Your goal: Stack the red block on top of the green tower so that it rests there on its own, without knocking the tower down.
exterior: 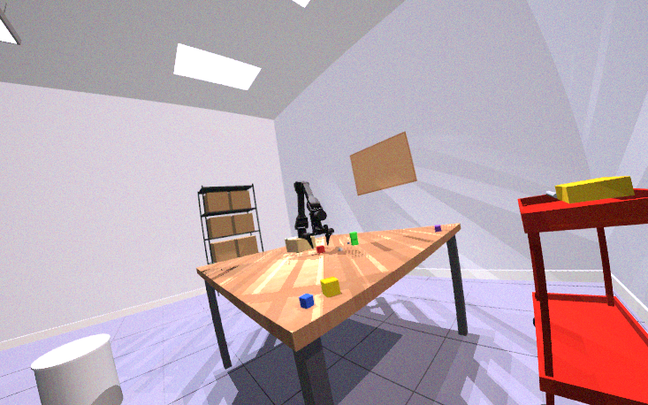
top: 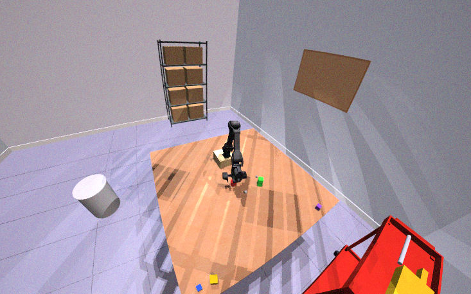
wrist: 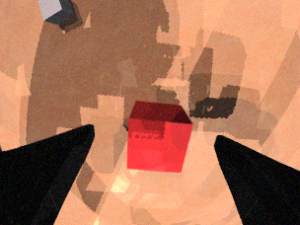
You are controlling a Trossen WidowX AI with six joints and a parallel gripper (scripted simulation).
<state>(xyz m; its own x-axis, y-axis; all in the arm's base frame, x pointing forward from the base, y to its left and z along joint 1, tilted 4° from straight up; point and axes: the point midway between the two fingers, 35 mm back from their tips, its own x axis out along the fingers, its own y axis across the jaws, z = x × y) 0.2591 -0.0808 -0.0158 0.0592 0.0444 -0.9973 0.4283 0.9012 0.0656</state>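
Right now my gripper tip is 10 mm above the red block. From my gripper tip the other things lie so: small white cube (120 mm ahead, 40 mm to the left, 20 mm below); then yellow cube (490 mm ahead, 440 mm to the right, 10 mm below); then small grey ball (30 mm ahead, 220 mm to the left, 20 mm below).
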